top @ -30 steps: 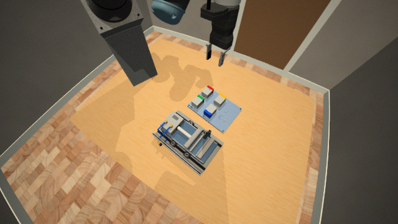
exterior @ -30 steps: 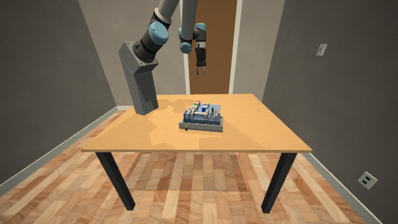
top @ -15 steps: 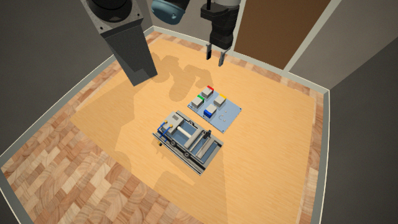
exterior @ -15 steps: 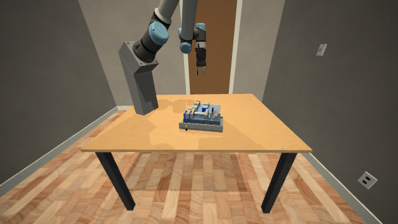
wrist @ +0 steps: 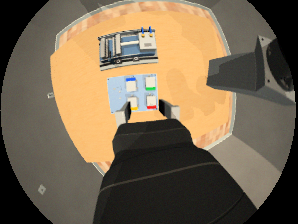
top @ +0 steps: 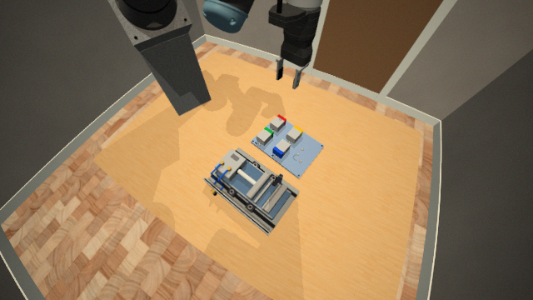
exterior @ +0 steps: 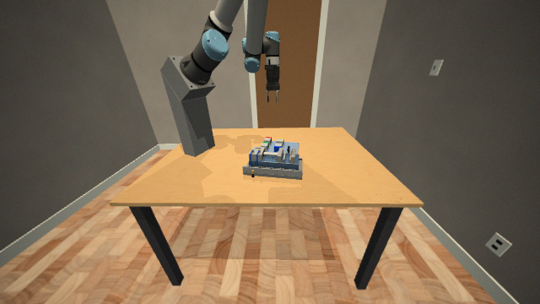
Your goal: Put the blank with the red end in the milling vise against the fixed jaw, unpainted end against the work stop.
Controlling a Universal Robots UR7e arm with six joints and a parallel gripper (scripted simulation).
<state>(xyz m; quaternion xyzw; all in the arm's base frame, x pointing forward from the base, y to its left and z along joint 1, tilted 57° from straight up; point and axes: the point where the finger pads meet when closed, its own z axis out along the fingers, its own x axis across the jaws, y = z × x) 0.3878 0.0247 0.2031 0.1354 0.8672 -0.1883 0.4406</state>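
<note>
Now: the red-ended blank 29 cm below my hand, 6 cm to the left of it and 1 cm behind it. From my hand the other things lie so: green-ended blank: 29 cm below, 6 cm behind, 1 cm to the right; yellow-ended blank: 29 cm below, 6 cm ahead, 1 cm to the left; blue-ended blank: 29 cm below, 6 cm to the right, 1 cm ahead.
</note>
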